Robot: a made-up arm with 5 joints. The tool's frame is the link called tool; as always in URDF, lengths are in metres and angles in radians.
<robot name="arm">
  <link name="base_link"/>
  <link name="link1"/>
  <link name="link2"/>
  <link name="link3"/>
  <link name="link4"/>
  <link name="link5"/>
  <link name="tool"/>
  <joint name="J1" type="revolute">
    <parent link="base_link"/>
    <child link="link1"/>
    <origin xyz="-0.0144 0.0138 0.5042" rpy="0 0 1.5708"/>
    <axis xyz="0 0 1"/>
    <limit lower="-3.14" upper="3.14" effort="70" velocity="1.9"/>
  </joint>
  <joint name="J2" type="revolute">
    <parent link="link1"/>
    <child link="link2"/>
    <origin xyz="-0.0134 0.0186 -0.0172" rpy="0 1.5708 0"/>
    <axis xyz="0 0 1"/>
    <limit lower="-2.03" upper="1.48" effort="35" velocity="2.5"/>
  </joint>
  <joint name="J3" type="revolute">
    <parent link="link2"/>
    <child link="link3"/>
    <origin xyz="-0.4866 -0.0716 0.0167" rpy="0 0 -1.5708"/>
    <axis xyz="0 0 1"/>
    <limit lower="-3.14" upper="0.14" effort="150" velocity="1.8"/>
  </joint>
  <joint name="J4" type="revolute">
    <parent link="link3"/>
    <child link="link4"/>
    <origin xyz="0.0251 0.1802 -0.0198" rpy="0 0 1.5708"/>
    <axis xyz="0 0 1"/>
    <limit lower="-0.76" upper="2.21" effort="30" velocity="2.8"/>
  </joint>
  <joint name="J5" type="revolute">
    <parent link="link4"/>
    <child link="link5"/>
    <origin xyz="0.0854 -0.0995 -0.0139" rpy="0 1.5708 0"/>
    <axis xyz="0 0 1"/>
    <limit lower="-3.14" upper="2.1" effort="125" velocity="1.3"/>
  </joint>
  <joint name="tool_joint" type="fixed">
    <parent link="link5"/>
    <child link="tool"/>
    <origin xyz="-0.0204 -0.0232 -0.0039" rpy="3.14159 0 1.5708"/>
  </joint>
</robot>
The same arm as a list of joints. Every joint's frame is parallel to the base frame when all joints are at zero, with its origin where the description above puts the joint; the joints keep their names.
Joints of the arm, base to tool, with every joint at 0 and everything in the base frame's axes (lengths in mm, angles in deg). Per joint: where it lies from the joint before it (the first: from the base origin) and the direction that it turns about. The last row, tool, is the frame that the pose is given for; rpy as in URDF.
J1: axis 0 0 1 origin -14.4 13.8 504.2
J2: axis 0 1 0 origin -18.6 -13.4 -17.2
J3: axis 0 1 0 origin 71.6 16.7 486.6
J4: axis 0 1 0 origin 25.1 -19.8 -180.2
J5: axis 0 0 -1 origin 99.5 -13.9 -85.4
tool: origin 23.2 20.4 3.9 rpy 0 0 180
Joint limits (deg, base to tool): -179.91..179.91 -116.31..84.8 -179.91..8.02 -43.54..126.62 -179.91..120.32

